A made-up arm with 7 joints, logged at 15 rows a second.
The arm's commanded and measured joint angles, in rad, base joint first. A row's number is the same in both.
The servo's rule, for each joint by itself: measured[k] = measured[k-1] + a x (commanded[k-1-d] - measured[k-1]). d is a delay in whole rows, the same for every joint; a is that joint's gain. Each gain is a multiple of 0.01, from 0.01 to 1. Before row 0 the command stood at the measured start. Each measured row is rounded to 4 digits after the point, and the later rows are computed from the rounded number. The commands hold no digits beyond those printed.
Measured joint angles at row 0:
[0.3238 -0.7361 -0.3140 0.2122 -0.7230 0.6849 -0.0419]
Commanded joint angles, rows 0 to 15:
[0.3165 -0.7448 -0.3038 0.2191 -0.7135 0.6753 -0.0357]
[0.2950 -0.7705 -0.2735 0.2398 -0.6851 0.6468 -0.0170]
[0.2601 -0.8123 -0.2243 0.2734 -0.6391 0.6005 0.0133]
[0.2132 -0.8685 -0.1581 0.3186 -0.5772 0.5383 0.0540]
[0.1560 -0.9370 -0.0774 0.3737 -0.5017 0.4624 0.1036]
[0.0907 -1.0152 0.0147 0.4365 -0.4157 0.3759 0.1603]
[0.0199 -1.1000 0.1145 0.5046 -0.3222 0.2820 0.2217]
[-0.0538 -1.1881 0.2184 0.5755 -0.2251 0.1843 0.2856]
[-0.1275 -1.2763 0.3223 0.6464 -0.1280 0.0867 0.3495]
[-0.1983 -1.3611 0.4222 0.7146 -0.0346 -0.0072 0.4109]
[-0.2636 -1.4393 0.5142 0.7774 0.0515 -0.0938 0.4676]
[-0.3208 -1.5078 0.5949 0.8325 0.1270 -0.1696 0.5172]
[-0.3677 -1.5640 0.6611 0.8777 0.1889 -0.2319 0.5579]
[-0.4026 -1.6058 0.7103 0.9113 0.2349 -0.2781 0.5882]
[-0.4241 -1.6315 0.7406 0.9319 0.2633 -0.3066 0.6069]
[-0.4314 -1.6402 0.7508 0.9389 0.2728 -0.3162 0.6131]
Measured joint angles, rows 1 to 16:
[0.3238 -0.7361 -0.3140 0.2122 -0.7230 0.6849 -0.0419]
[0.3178 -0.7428 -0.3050 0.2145 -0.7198 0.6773 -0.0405]
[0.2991 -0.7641 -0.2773 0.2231 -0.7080 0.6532 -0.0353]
[0.2671 -0.8012 -0.2307 0.2402 -0.6846 0.6116 -0.0246]
[0.2229 -0.8530 -0.1668 0.2669 -0.6481 0.5537 -0.0073]
[0.1680 -0.9177 -0.0881 0.3032 -0.5983 0.4816 0.0171]
[0.1046 -0.9928 0.0024 0.3485 -0.5362 0.3981 0.0486]
[0.0351 -1.0753 0.1010 0.4016 -0.4634 0.3064 0.0867]
[-0.0378 -1.1622 0.2043 0.4607 -0.3824 0.2099 0.1305]
[-0.1114 -1.2501 0.3081 0.5238 -0.2959 0.1126 0.1787]
[-0.1827 -1.3356 0.4085 0.5887 -0.2071 0.0180 0.2298]
[-0.2490 -1.4154 0.5015 0.6529 -0.1192 -0.0703 0.2821]
[-0.3079 -1.4865 0.5837 0.7140 -0.0355 -0.1487 0.3338]
[-0.3569 -1.5462 0.6518 0.7697 0.0408 -0.2144 0.3831]
[-0.3944 -1.5921 0.7033 0.8178 0.1068 -0.2647 0.4282]
[-0.4188 -1.6224 0.7361 0.8566 0.1600 -0.2978 0.4675]
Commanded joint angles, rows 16 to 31:
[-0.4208 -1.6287 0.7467 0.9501 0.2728 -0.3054 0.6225]
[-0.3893 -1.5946 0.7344 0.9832 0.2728 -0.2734 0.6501]
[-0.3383 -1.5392 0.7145 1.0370 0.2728 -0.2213 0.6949]
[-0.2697 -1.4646 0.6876 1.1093 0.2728 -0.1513 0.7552]
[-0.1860 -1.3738 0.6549 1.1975 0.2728 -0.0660 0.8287]
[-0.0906 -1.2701 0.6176 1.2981 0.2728 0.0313 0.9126]
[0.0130 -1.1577 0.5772 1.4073 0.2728 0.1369 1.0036]
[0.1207 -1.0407 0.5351 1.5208 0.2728 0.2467 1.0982]
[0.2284 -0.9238 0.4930 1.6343 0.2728 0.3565 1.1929]
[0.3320 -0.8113 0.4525 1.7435 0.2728 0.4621 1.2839]
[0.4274 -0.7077 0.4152 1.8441 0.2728 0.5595 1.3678]
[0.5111 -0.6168 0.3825 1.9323 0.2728 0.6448 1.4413]
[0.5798 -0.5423 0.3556 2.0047 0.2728 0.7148 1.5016]
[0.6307 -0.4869 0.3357 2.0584 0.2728 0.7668 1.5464]
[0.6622 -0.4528 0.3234 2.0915 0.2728 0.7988 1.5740]
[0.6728 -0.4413 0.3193 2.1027 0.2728 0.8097 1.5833]
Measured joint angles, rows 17 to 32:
[-0.4291 -1.6361 0.7490 0.8846 0.1984 -0.3123 0.4995]
[-0.4223 -1.6304 0.7470 0.9069 0.2237 -0.3068 0.5266]
[-0.3952 -1.6028 0.7359 0.9328 0.2404 -0.2804 0.5538]
[-0.3485 -1.5538 0.7171 0.9682 0.2514 -0.2337 0.5848]
[-0.2839 -1.4851 0.6911 1.0162 0.2587 -0.1686 0.6223]
[-0.2036 -1.3994 0.6592 1.0778 0.2635 -0.0875 0.6677]
[-0.1109 -1.2998 0.6226 1.1527 0.2667 0.0064 0.7216]
[-0.0093 -1.1904 0.5826 1.2393 0.2688 0.1095 0.7836]
[0.0973 -1.0751 0.5408 1.3350 0.2702 0.2179 0.8528]
[0.2048 -0.9586 0.4987 1.4368 0.2711 0.3274 0.9276]
[0.3091 -0.8452 0.4580 1.5411 0.2717 0.4338 1.0060]
[0.4061 -0.7393 0.4203 1.6441 0.2721 0.5331 1.0856]
[0.4922 -0.6450 0.3870 1.7421 0.2723 0.6213 1.1639]
[0.5640 -0.5659 0.3594 1.8314 0.2725 0.6952 1.2382]
[0.6187 -0.5051 0.3385 1.9086 0.2726 0.7518 1.3060]
[0.6544 -0.4648 0.3252 1.9708 0.2727 0.7889 1.3650]

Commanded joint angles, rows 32 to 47:
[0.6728 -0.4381 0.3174 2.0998 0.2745 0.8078 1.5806]
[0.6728 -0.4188 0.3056 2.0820 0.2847 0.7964 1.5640]
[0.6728 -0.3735 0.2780 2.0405 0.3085 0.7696 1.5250]
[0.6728 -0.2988 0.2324 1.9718 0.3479 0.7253 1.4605]
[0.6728 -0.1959 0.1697 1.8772 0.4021 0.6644 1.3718]
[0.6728 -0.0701 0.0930 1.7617 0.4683 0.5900 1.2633]
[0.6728 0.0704 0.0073 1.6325 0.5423 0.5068 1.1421]
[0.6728 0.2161 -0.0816 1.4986 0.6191 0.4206 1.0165]
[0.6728 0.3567 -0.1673 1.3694 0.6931 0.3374 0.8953]
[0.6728 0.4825 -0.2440 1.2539 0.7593 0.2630 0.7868]
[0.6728 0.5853 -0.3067 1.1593 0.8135 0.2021 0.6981]
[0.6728 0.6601 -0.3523 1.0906 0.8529 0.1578 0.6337]
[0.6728 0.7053 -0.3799 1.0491 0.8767 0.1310 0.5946]
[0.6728 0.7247 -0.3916 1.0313 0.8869 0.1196 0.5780]
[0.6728 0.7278 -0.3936 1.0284 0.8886 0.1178 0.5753]
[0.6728 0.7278 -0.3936 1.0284 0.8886 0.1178 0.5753]
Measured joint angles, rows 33 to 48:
[0.6695 -0.4467 0.3200 2.0156 0.2727 0.8053 1.4130]
[0.6722 -0.4401 0.3177 2.0442 0.2733 0.8073 1.4499]
[0.6727 -0.4237 0.3071 2.0571 0.2772 0.7987 1.4750]
[0.6728 -0.3850 0.2815 2.0515 0.2878 0.7757 1.4860]
[0.6728 -0.3186 0.2383 2.0244 0.3082 0.7359 1.4804]
[0.6728 -0.2241 0.1779 1.9744 0.3401 0.6794 1.4565]
[0.6728 -0.1055 0.1032 1.9021 0.3837 0.6088 1.4140]
[0.6728 0.0299 0.0188 1.8104 0.4376 0.5282 1.3542]
[0.6728 0.1733 -0.0696 1.7044 0.4993 0.4432 1.2799]
[0.6728 0.3145 -0.1556 1.5905 0.5652 0.3596 1.1953]
[0.6728 0.4439 -0.2334 1.4761 0.6312 0.2833 1.1054]
[0.6728 0.5528 -0.2979 1.3684 0.6932 0.2192 1.0158]
[0.6728 0.6354 -0.3458 1.2739 0.7475 0.1707 0.9317]
[0.6728 0.6892 -0.3758 1.1975 0.7914 0.1393 0.8575]
[0.6728 0.7165 -0.3897 1.1410 0.8239 0.1237 0.7960]
[0.6728 0.7252 -0.3931 1.1027 0.8459 0.1190 0.7474]

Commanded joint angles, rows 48 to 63:
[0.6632 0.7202 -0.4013 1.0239 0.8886 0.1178 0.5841]
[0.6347 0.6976 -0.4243 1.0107 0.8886 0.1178 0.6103]
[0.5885 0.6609 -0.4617 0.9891 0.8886 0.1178 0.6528]
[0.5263 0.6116 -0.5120 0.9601 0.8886 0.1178 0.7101]
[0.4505 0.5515 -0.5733 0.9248 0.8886 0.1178 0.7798]
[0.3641 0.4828 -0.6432 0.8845 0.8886 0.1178 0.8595]
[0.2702 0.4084 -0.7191 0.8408 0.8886 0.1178 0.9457]
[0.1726 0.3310 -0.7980 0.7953 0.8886 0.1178 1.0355]
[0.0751 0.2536 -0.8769 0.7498 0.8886 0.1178 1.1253]
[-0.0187 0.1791 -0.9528 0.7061 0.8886 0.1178 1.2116]
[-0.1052 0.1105 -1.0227 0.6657 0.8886 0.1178 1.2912]
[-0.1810 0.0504 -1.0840 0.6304 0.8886 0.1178 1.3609]
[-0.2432 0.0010 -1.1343 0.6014 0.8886 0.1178 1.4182]
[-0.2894 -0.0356 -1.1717 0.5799 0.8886 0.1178 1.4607]
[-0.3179 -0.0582 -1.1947 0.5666 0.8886 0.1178 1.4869]
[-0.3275 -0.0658 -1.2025 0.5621 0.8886 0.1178 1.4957]
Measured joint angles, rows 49 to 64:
[0.6728 0.7272 -0.3935 1.0774 0.8604 0.1181 0.7095]
[0.6649 0.7218 -0.4004 1.0592 0.8700 0.1179 0.6819]
[0.6401 0.7032 -0.4214 1.0427 0.8763 0.1178 0.6661]
[0.5978 0.6706 -0.4569 1.0245 0.8805 0.1178 0.6632]
[0.5392 0.6252 -0.5054 1.0026 0.8833 0.1178 0.6735]
[0.4665 0.5685 -0.5652 0.9761 0.8851 0.1178 0.6969]
[0.3825 0.5025 -0.6338 0.9450 0.8863 0.1178 0.7327]
[0.2904 0.4300 -0.7089 0.9096 0.8871 0.1178 0.7796]
[0.1938 0.3538 -0.7873 0.8707 0.8876 0.1178 0.8359]
[0.0965 0.2766 -0.8661 0.8296 0.8879 0.1178 0.8996]
[0.0020 0.2015 -0.9424 0.7876 0.8881 0.1178 0.9682]
[-0.0859 0.1314 -1.0131 0.7462 0.8883 0.1178 1.0393]
[-0.1639 0.0690 -1.0755 0.7068 0.8884 0.1178 1.1101]
[-0.2289 0.0166 -1.1272 0.6710 0.8885 0.1178 1.1779]
[-0.2785 -0.0236 -1.1664 0.6400 0.8885 0.1178 1.2401]
[-0.3108 -0.0502 -1.1913 0.6150 0.8885 0.1178 1.2944]

